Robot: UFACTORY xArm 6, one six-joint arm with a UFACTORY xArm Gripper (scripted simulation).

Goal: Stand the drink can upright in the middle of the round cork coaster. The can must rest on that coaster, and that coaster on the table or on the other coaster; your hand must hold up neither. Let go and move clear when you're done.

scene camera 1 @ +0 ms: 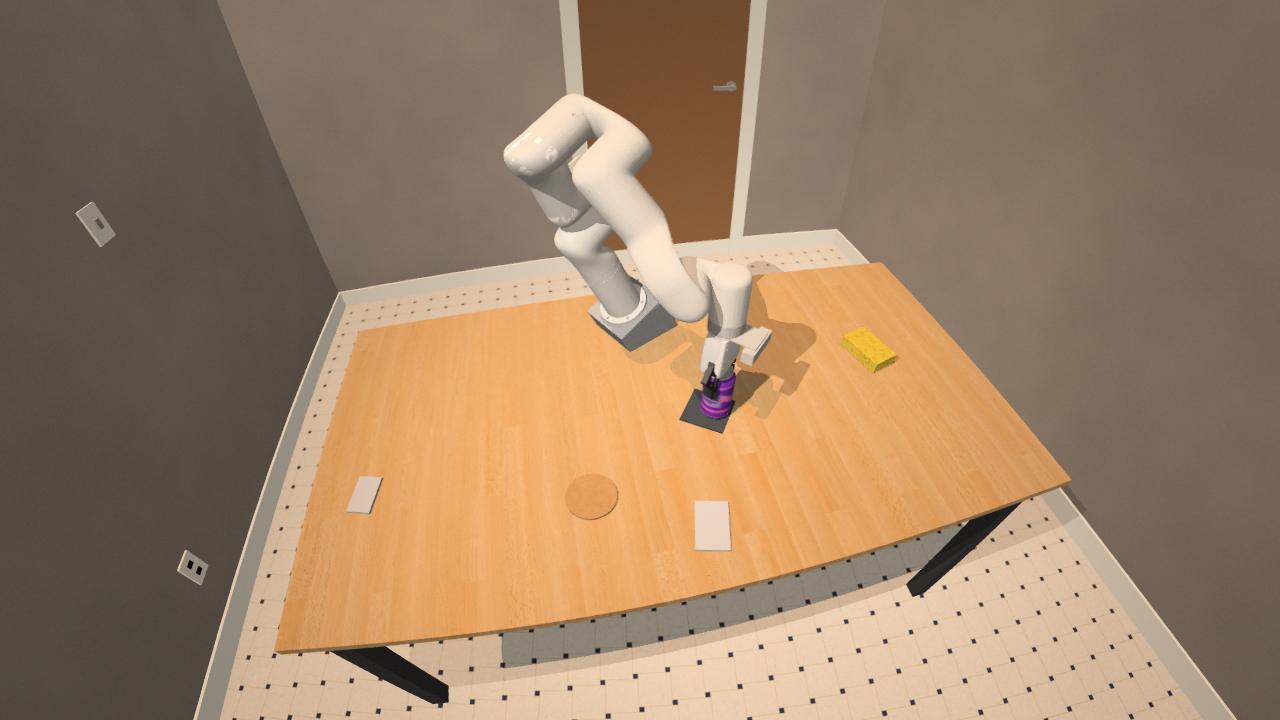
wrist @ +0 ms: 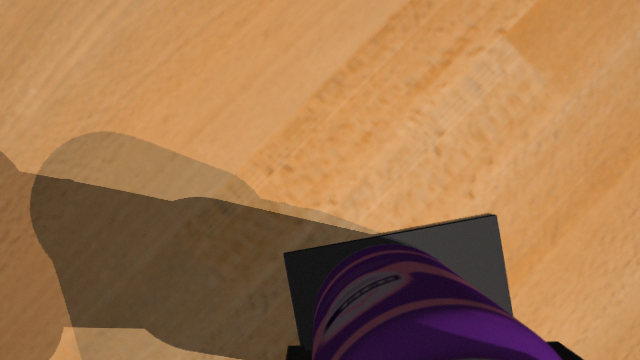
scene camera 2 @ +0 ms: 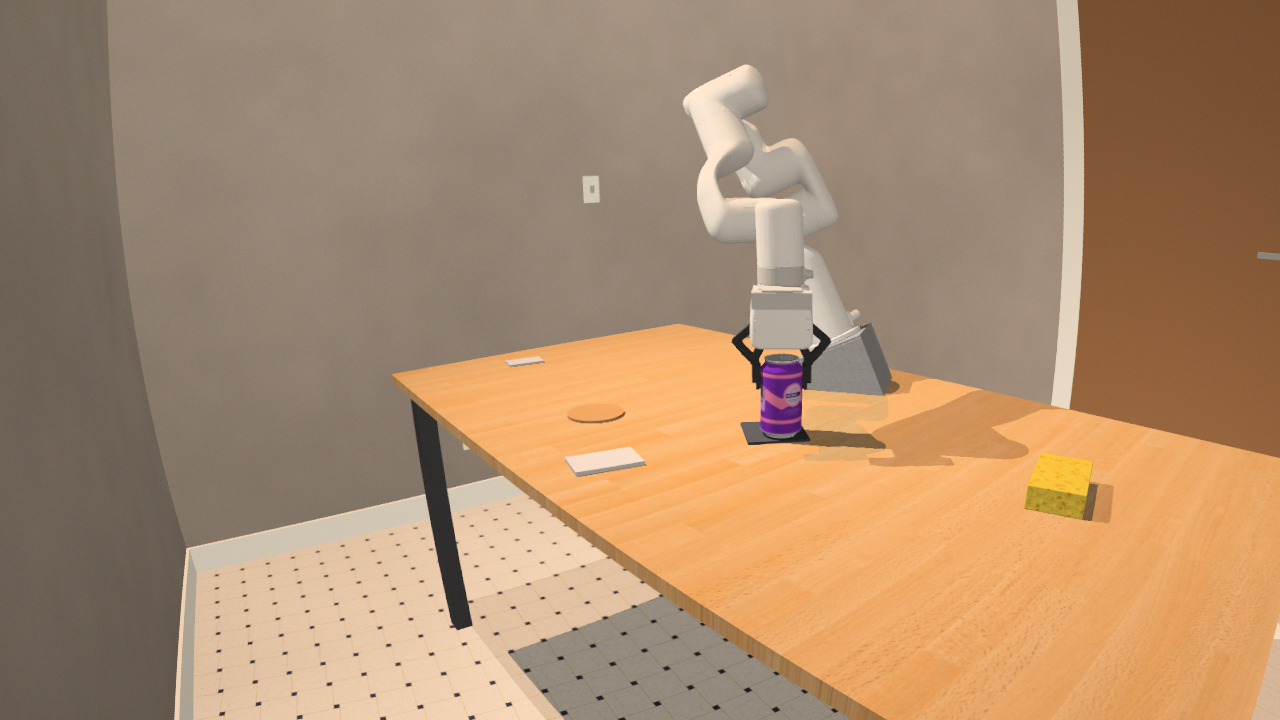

A purple drink can shows in scene camera 1, in the wrist view (pixel 390 294) and in scene camera 2. A yellow sponge shows in scene camera 1 (pixel 861 343) and in scene camera 2 (pixel 1059 485); in the wrist view it is out of frame. A dark square coaster shows in scene camera 1, in the wrist view (pixel 472 248) and in scene camera 2. One and the same spot on the purple drink can: (scene camera 2: pixel 781 374) is (scene camera 1: pixel 733 382). One and the same spot on the dark square coaster: (scene camera 1: pixel 692 413) is (scene camera 2: pixel 757 425).
